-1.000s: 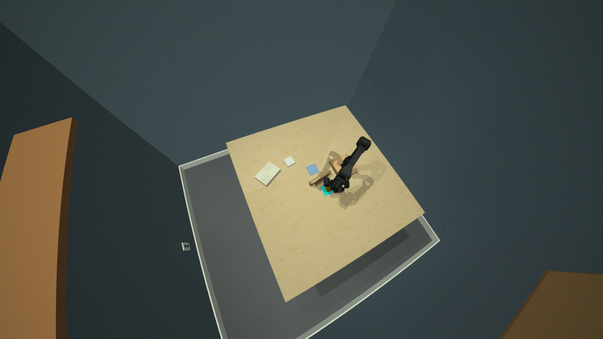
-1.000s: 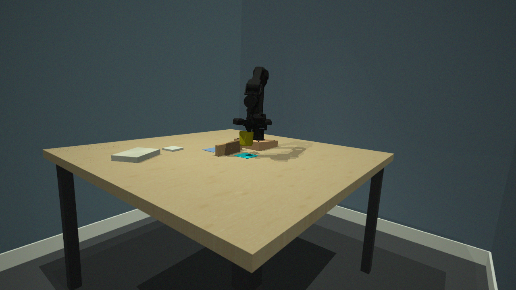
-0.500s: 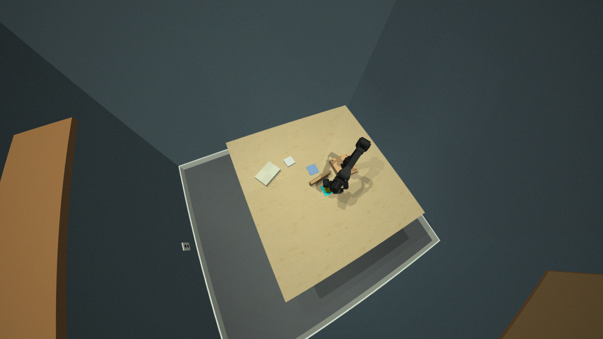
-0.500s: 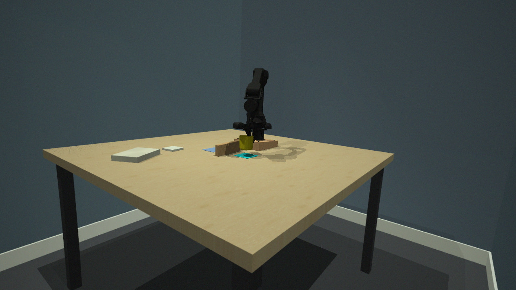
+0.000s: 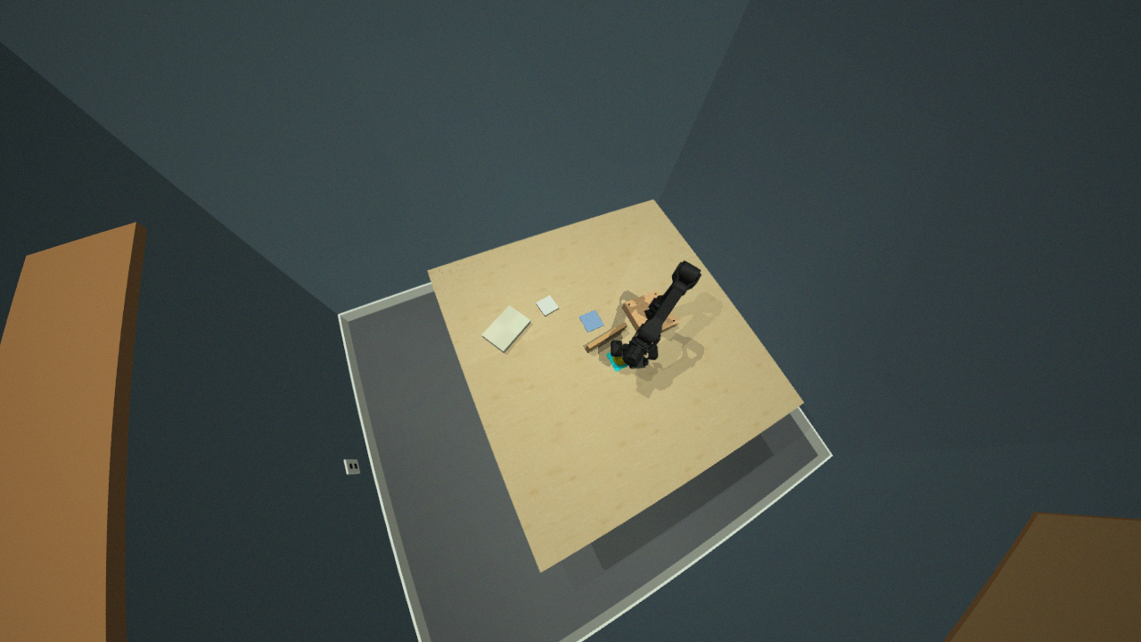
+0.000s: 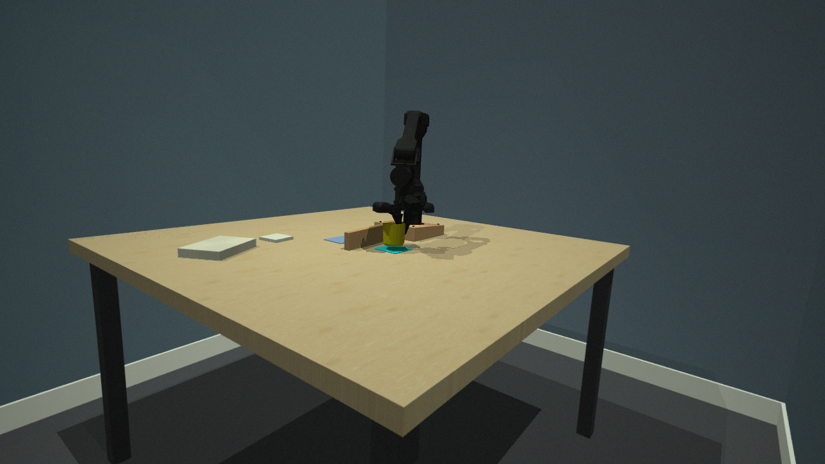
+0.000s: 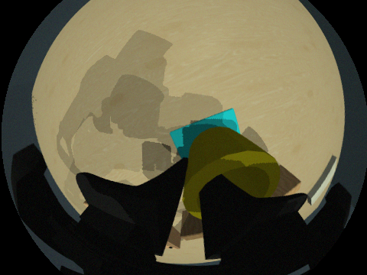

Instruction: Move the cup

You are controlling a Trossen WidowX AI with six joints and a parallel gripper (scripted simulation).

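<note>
The wooden bar is 50 mm ahead of my gripper tip, 110 mm to the right of it and 30 mm below it. The rest, counted from my gripper tip: yellow cup: 20 mm ahead, 10 mm to the right; then small white tile: 260 mm ahead, 340 mm to the right, 40 mm below; then light blue pad: 80 mm ahead, 220 mm to the right, 60 mm below.
</note>
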